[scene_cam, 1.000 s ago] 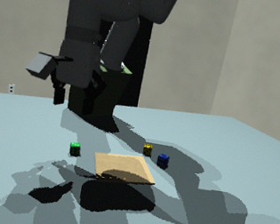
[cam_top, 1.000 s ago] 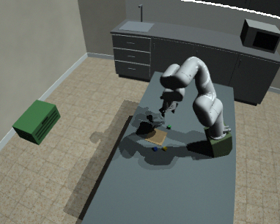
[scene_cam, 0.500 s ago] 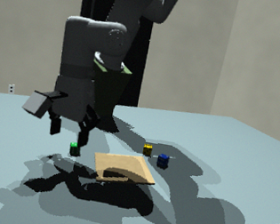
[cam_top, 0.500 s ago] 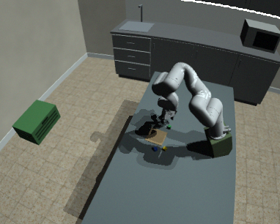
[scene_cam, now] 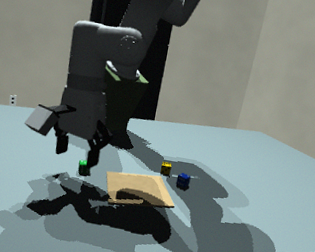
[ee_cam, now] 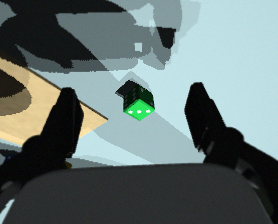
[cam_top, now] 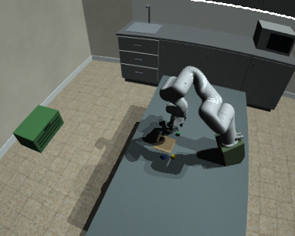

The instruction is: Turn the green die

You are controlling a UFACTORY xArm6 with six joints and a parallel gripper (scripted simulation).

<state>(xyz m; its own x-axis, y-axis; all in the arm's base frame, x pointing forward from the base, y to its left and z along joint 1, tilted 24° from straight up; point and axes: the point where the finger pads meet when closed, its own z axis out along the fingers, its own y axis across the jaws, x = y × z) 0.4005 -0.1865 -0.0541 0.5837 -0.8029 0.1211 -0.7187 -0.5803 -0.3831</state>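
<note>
Right now my hand is 4 cm above the green die, 3 cm to the right of it and 3 cm past it. From my hand the other things lie so: yellow die 25 cm to the left, 4 cm below, 2 cm behind; then tan mat 13 cm to the left, 6 cm ahead, 5 cm below; then blue die 26 cm to the left, 5 cm ahead, 4 cm below.
</note>
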